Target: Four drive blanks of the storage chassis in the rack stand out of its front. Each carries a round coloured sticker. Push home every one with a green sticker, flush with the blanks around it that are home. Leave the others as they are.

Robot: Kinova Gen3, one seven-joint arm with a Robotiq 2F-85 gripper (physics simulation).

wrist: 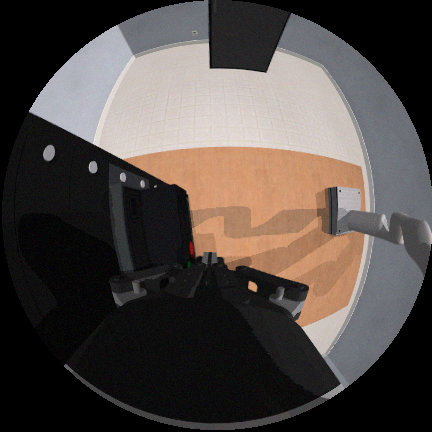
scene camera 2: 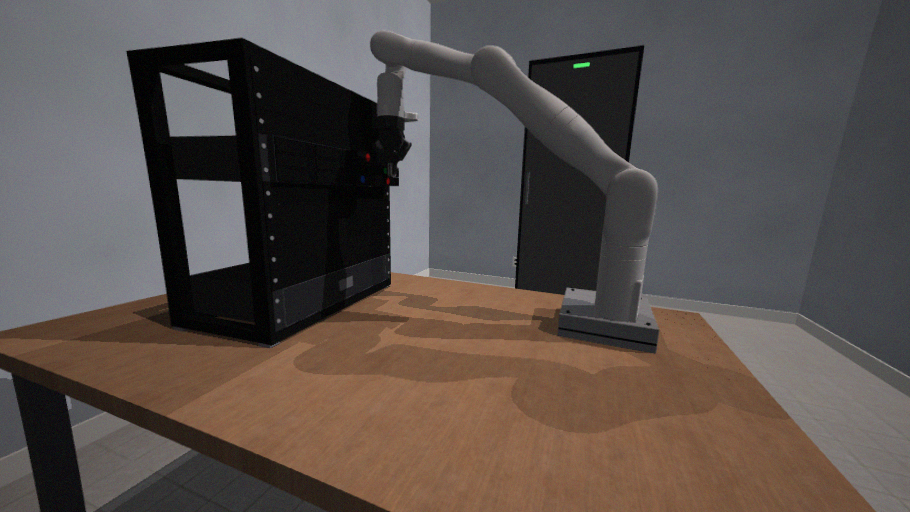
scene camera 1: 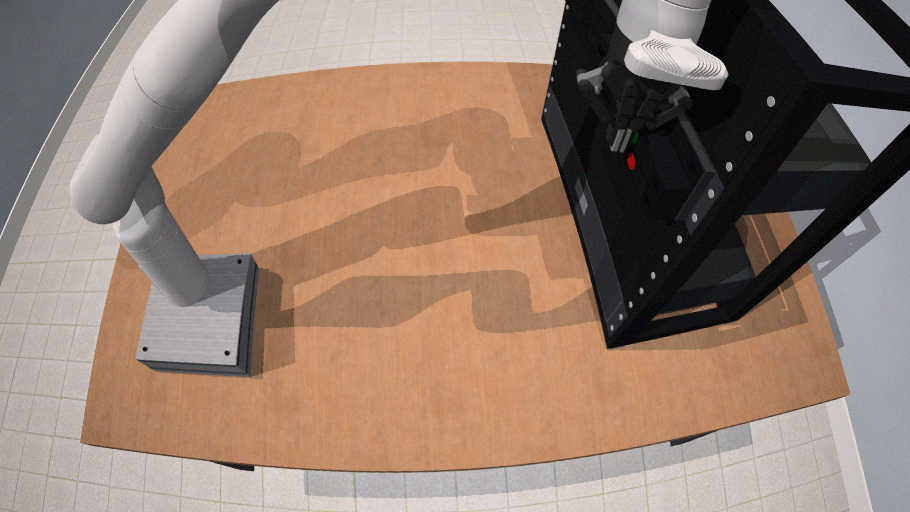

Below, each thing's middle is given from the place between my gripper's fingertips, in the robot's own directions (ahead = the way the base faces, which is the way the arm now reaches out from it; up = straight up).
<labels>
Now: hand 190 mm to the right of the black rack [scene camera 1: 656, 223], 160 mm short of it and 80 mm above it.
</labels>
